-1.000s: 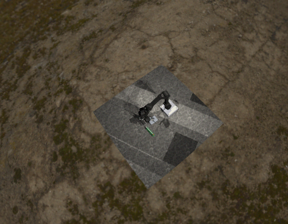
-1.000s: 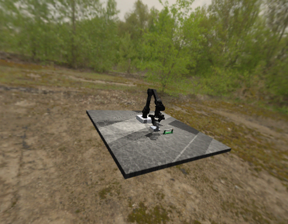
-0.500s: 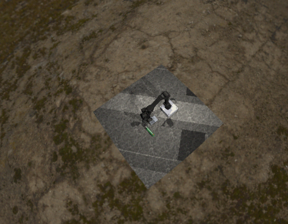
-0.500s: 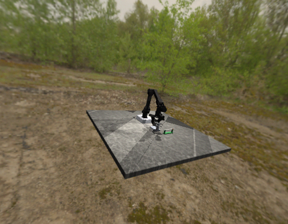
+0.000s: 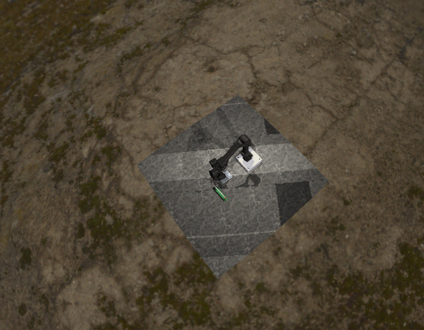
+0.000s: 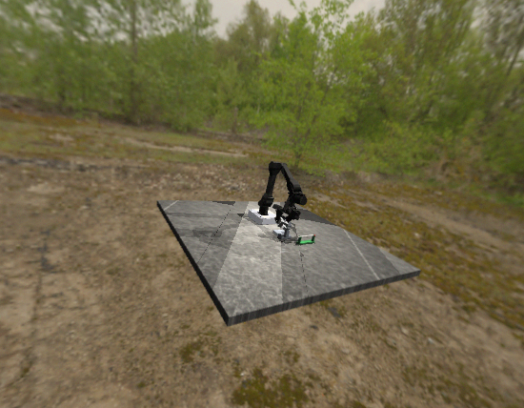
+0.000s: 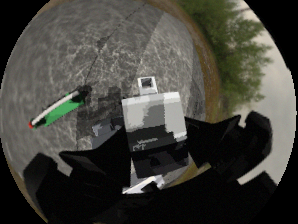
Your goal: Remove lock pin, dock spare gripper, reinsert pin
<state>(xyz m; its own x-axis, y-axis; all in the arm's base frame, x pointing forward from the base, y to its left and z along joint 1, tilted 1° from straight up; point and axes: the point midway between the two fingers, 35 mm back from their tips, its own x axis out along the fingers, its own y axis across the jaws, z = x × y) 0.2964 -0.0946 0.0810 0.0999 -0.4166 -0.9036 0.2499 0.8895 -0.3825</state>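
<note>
My gripper tip is now 1 cm below the spare gripper. The rest, counted from my gripper tip: green mount (16 cm to the left, 10 cm ahead, 8 cm below); then grey mount (8 cm to the left, 5 cm below, 2 cm behind).
</note>
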